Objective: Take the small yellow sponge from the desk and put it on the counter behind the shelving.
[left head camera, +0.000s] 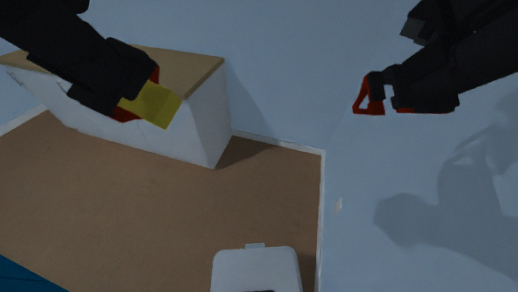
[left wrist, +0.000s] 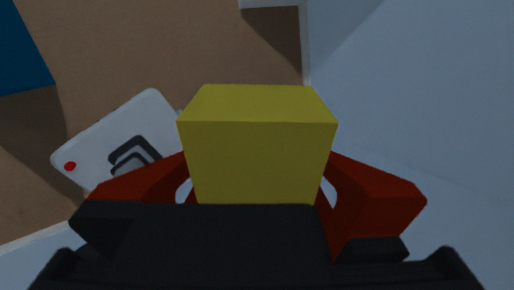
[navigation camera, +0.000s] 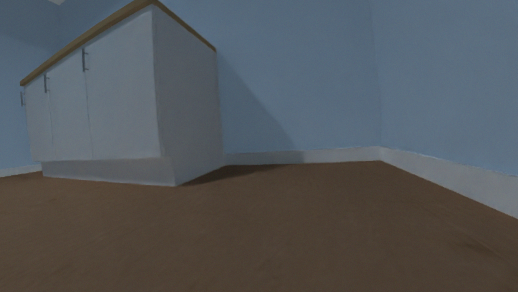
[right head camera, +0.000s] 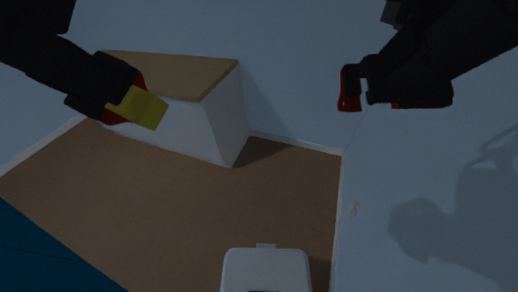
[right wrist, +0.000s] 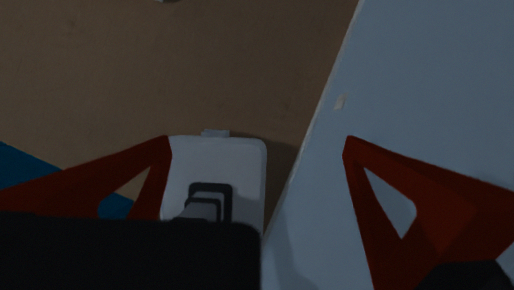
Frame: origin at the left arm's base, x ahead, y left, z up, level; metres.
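Where they show: left gripper, between the fingertips: (left head camera: 147, 103) (left wrist: 256, 144); right gripper, between the fingertips: (left head camera: 375, 110) (right head camera: 365, 106) (right wrist: 257, 145).
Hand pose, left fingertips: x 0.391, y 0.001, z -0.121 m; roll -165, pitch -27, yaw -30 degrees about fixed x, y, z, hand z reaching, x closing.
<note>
After its pixels a point has its place.
The small yellow sponge (left head camera: 159, 105) @(x 0.347, y -0.045, z -0.095 m) (right head camera: 145, 108) @(x 0.348, y -0.048, z -0.094 m) (left wrist: 257, 160) @(x 0.377, y 0.022, z -0.077 m) is held between the red fingers of my left gripper (left head camera: 140, 100) @(x 0.391, y 0.001, z -0.121 m) (right head camera: 122, 102) (left wrist: 256, 144) @(x 0.391, y 0.001, z -0.121 m), which is shut on it. In the head views they appear in front of the counter (left head camera: 192, 65) @(x 1.432, y 0.215, z -0.500 m) (right head camera: 200, 67) @(x 1.472, y 0.287, z -0.500 m) (navigation camera: 185, 95) @(x 1.230, y 0.114, z -0.945 m), a white cabinet with a tan top, and cover part of it. Several door handles show on its front in the navigation view. My right gripper (left head camera: 387, 111) @(x 0.364, y -0.447, z -0.120 m) (right head camera: 376, 106) @(x 0.364, y -0.447, z -0.120 m) (right wrist: 257, 145) @(x 0.364, y -0.447, z -0.120 m) is open, with nothing between its fingers, at the right in the head views. The desk does not show.
Blue-grey walls with a white baseboard (left head camera: 280, 142) @(x 1.395, y -0.567, z -1.349 m) (right head camera: 295, 144) @(x 1.400, y -0.548, z -1.390 m) (navigation camera: 345, 153) @(x 1.307, y -0.819, z -1.356 m) meet in a corner right of the counter. A blue object (left head camera: 25, 275) (right head camera: 45, 250) (left wrist: 22, 60) (right wrist: 25, 167) stands at the left. My white base (left head camera: 255, 265) @(x 0.226, y -0.222, z -1.150 m) (right head camera: 267, 265) @(x 0.227, y -0.237, z -1.150 m) (left wrist: 110, 125) @(x 0.028, y -0.008, z -1.150 m) (right wrist: 220, 160) @(x 0.216, y -0.266, z -1.150 m) is close to the right wall.
</note>
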